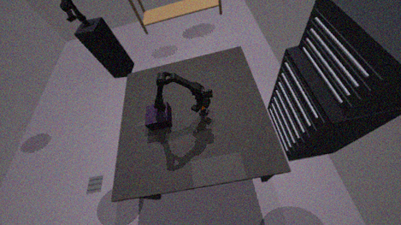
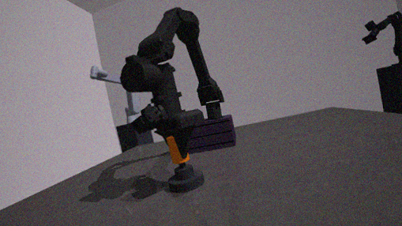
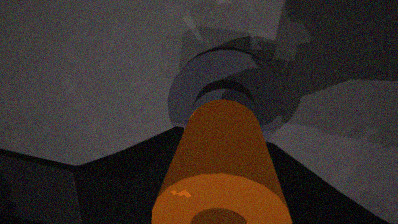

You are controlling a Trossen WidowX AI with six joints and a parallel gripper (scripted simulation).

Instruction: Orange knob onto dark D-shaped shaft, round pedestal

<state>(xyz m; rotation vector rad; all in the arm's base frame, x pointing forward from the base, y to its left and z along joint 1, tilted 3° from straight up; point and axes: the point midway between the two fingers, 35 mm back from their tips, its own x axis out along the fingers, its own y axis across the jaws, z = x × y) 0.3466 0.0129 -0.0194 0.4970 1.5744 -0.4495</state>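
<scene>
Right now the orange knob is 2 cm above my gripper tip. From my gripper tip the other things lie so: D-shaped shaft (4 cm below).
</scene>
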